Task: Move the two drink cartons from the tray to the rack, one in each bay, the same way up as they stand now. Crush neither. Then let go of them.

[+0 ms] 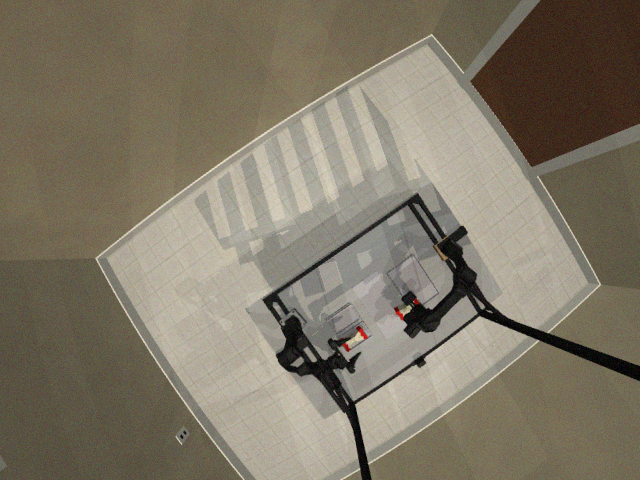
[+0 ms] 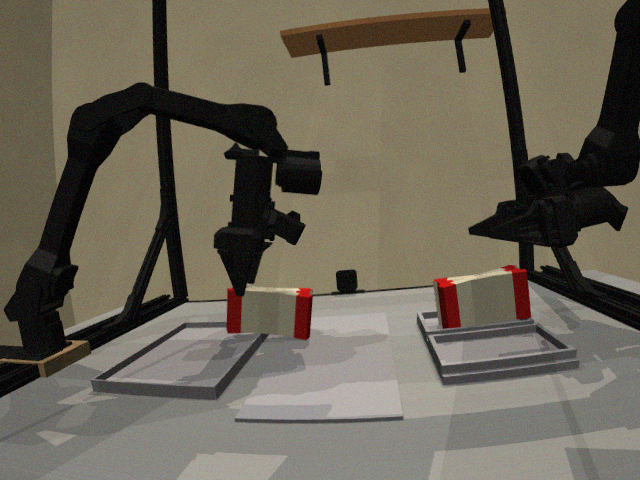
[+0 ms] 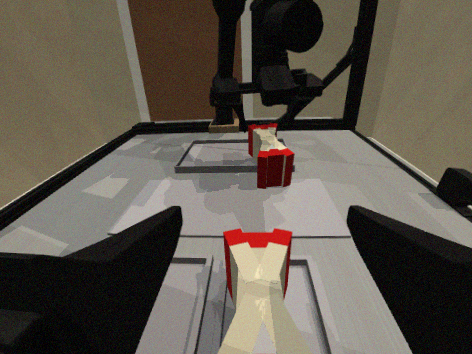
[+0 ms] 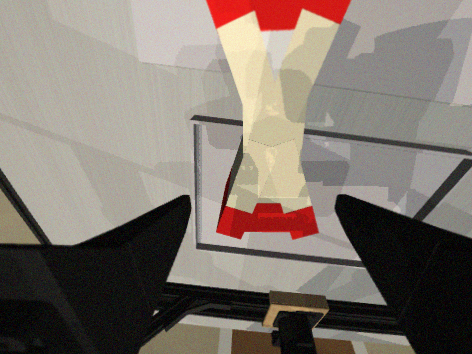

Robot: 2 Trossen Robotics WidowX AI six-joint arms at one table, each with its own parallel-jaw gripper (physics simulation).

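Frame: origin at the left arm's base, x left, y back, z up, level; centimetres.
Seen in the pictures: left gripper, fingertip midpoint: (image 1: 355, 344) (image 2: 477, 232) (image 3: 264, 214); right gripper, fingertip midpoint: (image 1: 415, 304) (image 2: 245, 289) (image 3: 266, 130) (image 4: 262, 201); left arm's base at its link origin: (image 1: 292, 322); right arm's base at its link origin: (image 1: 446, 247) (image 2: 45, 349) (image 3: 224, 122) (image 4: 293, 319).
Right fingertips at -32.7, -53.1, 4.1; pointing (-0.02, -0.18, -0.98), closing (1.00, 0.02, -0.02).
Pixels of each thing's middle, then the offset from my right fingertips to it, as dx, dy, dz.
- grey rack at the middle of its body: (image 3: 208, 329) (image 2: 483, 334) (image 1: 349, 328) +10.7, +33.3, -7.5
- flat grey tray at the middle of its body: (image 4: 306, 209) (image 2: 196, 351) (image 3: 236, 153) (image 1: 413, 283) +6.0, -7.4, -7.7
Two cream drink cartons with red ends lie on their sides. One carton (image 1: 355, 339) (image 2: 482, 297) (image 3: 257, 274) lies in the far bay of the grey rack (image 2: 485, 369) (image 3: 192, 260). My left gripper (image 1: 345, 350) (image 2: 509, 224) (image 3: 264, 214) is open and empty, level with it and drawn back from its end. The other carton (image 1: 406, 308) (image 2: 270, 311) (image 3: 271, 158) (image 4: 273, 140) lies across the rim of the flat grey tray (image 2: 175, 352) (image 3: 213, 169) (image 4: 270, 253), one end inside and one end outside. My right gripper (image 1: 409, 301) (image 2: 239, 286) (image 4: 262, 201) is open and points down just over the end inside the tray.
A black frame (image 2: 163, 190) (image 3: 164, 124) runs round the table. A wooden shelf (image 2: 385, 30) hangs overhead at the back. A small black block (image 2: 347, 281) sits at the far edge. A tan block (image 3: 224, 126) (image 4: 296, 307) sits on the frame behind the tray. A thin pale panel (image 2: 323, 405) lies flat on the table.
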